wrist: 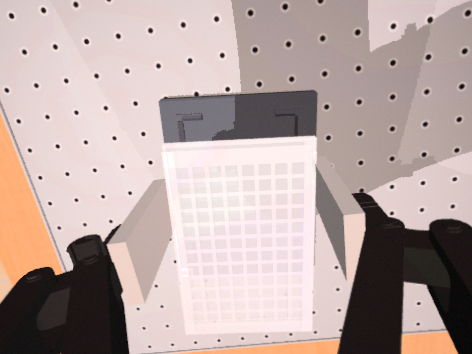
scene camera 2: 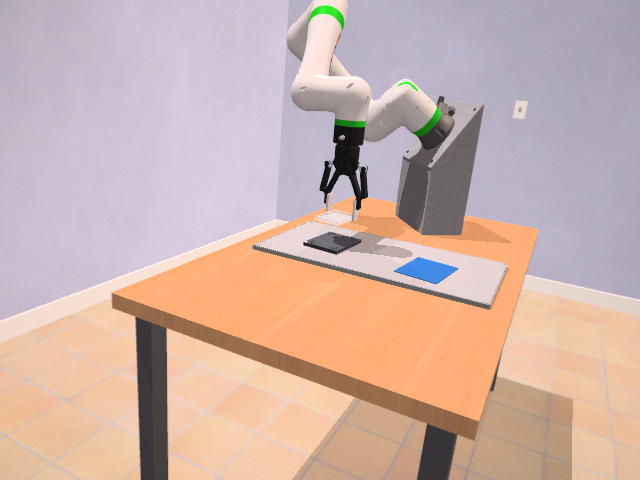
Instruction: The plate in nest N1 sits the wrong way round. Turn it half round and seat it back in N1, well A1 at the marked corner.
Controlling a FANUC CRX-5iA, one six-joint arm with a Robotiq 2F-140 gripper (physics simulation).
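Observation:
The white, see-through plate [scene camera 2: 334, 217] [wrist: 245, 225] with its grid of wells is held roughly level in the air, above the dark nest [scene camera 2: 325, 244] [wrist: 200, 127]. My gripper [scene camera 2: 341, 209] [wrist: 241, 191] is shut on the plate, one pale finger pad at each long side. In the wrist view the nest's far edge and two raised corner brackets show beyond the plate; the rest of the nest is covered by the plate. A faint small mark shows near the plate's left edge, too pale to read. The nest's marked corner cannot be made out.
The nest stands on a light perforated board [scene camera 2: 284, 242] [wrist: 100, 165] on the wooden table [scene camera 2: 248, 304]. A flat blue square [scene camera 2: 426, 270] lies on the board to the right of the nest. The arm's grey pedestal [scene camera 2: 447, 196] stands behind the board.

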